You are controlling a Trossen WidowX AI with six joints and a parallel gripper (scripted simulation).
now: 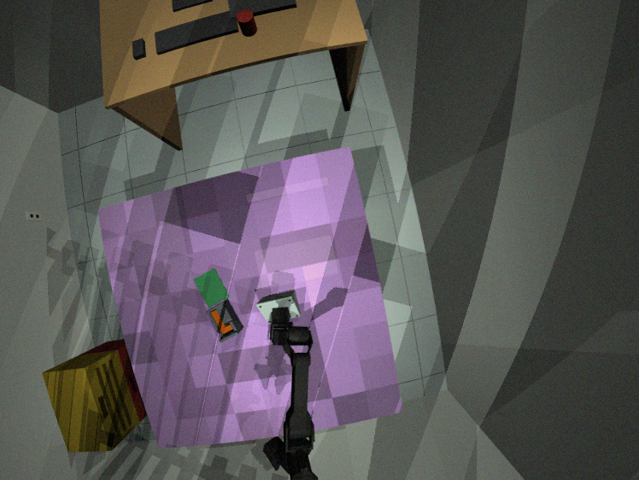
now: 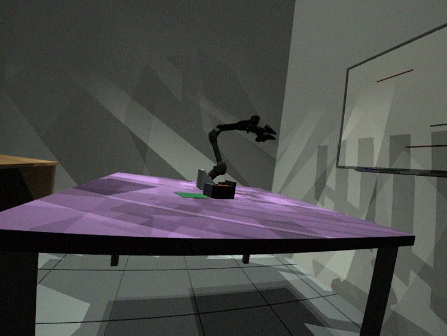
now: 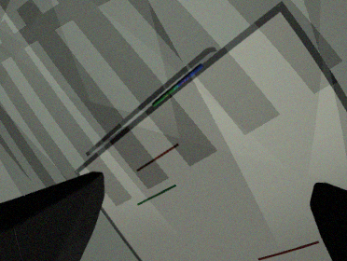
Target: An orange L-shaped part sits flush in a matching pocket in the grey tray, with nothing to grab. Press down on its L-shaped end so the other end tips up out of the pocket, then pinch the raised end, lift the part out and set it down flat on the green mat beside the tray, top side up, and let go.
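Now: gripper tip 410 mm to the left of the orange L-shaped part, 390 mm above it and 280 mm short of it. The rest, counted from my gripper tip: green mat 560 mm to the right, 460 mm below, 350 mm ahead.
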